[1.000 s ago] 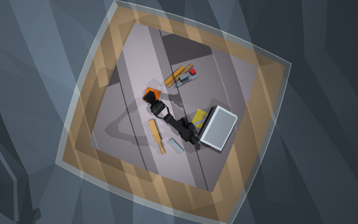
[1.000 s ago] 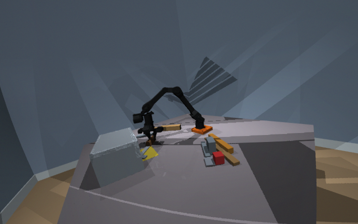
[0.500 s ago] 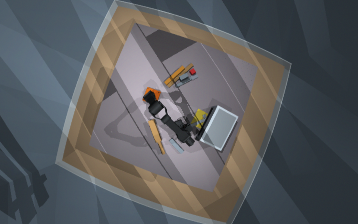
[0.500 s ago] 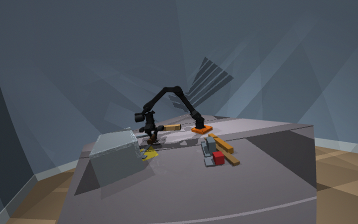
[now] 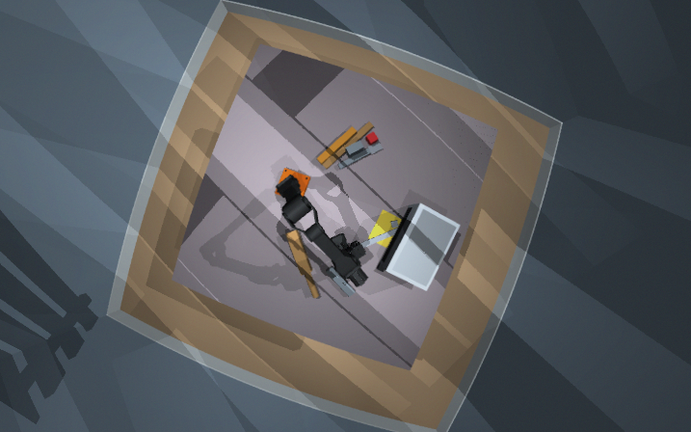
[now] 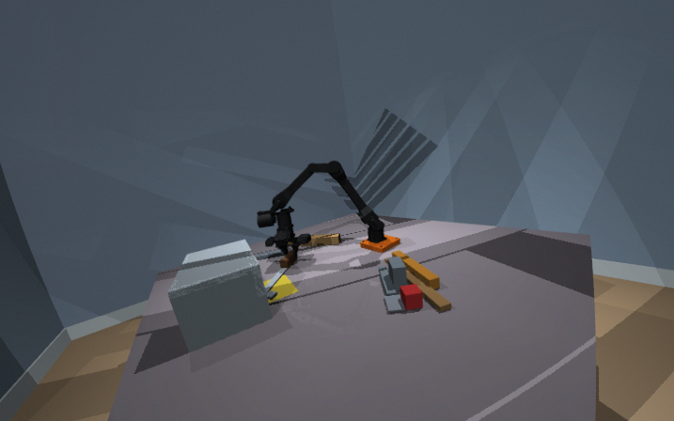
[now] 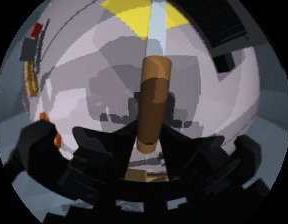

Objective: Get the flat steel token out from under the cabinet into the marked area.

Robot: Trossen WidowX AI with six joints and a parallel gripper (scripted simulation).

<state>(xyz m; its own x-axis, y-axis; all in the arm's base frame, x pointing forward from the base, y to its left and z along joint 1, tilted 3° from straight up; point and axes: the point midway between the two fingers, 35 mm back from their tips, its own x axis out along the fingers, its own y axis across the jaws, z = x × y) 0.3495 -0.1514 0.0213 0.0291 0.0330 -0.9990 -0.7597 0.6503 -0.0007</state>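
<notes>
Right now the wooden paddle is 15 cm to the right of my gripper tip, 13 cm behind it and 1 cm above it. The rest, counted from my gripper tip: thin grey bar (13 cm to the right, 4 cm ahead); grey block (43 cm to the left, 17 cm behind, 3 cm above); steel token (22 cm to the left, 14 cm ahead).
</notes>
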